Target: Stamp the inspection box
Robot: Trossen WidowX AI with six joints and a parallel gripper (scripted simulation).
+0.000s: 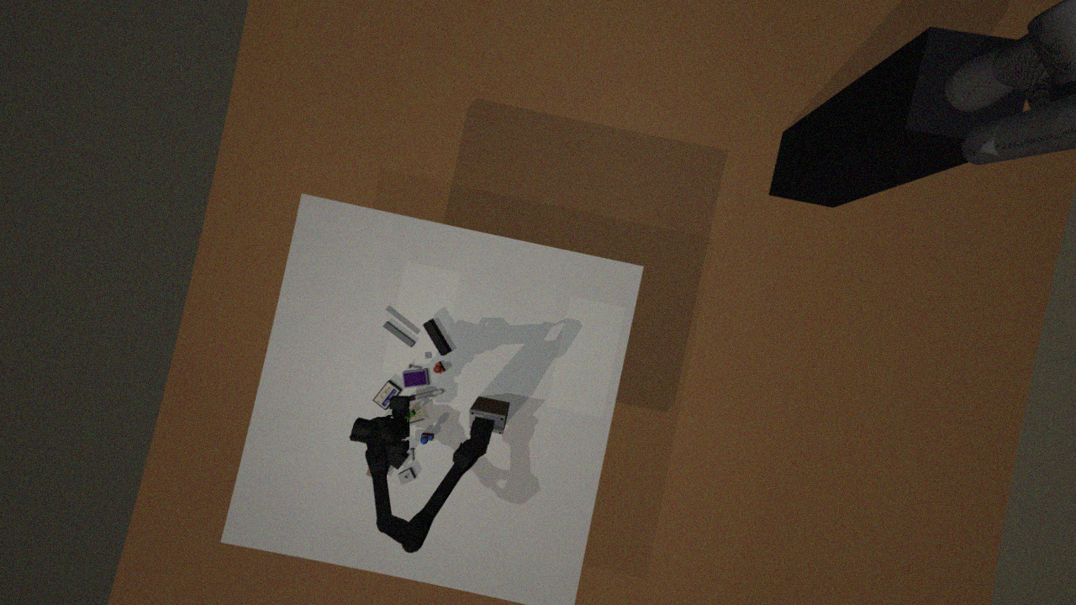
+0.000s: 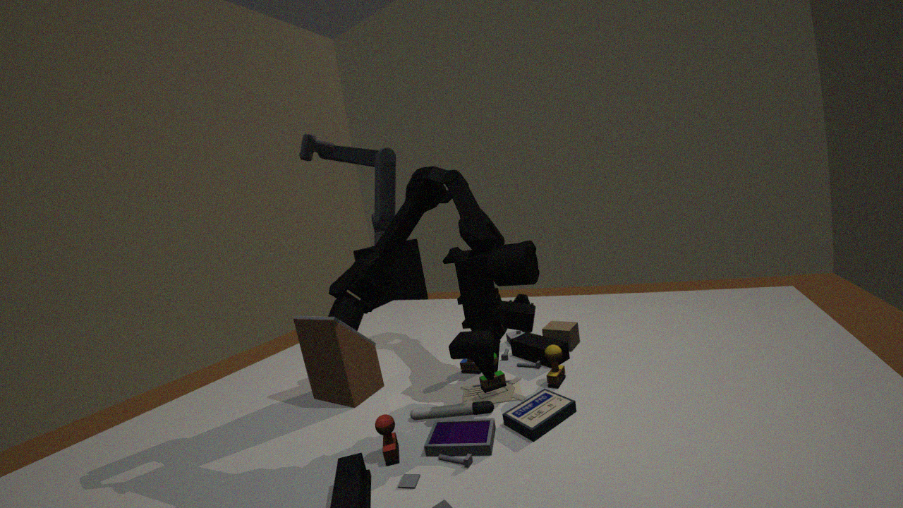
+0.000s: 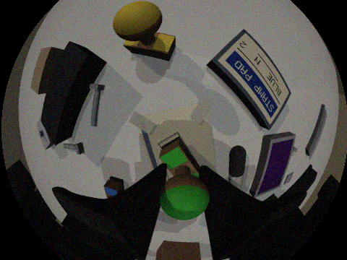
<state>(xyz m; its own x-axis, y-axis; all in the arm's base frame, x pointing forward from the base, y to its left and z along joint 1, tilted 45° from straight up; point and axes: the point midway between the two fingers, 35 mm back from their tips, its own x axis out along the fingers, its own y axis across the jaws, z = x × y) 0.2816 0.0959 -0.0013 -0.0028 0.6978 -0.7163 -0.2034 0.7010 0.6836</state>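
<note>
Right now the pale card is 40 mm below my gripper tip and 10 mm behind it. The rest, counted from my gripper tip: blue stamp (80 mm behind, 70 mm to the left, 10 mm below); then dark marker (70 mm to the right, 20 mm below, 20 mm behind); then green-knobbed PASS stamp (right at my gripper tip).
</note>
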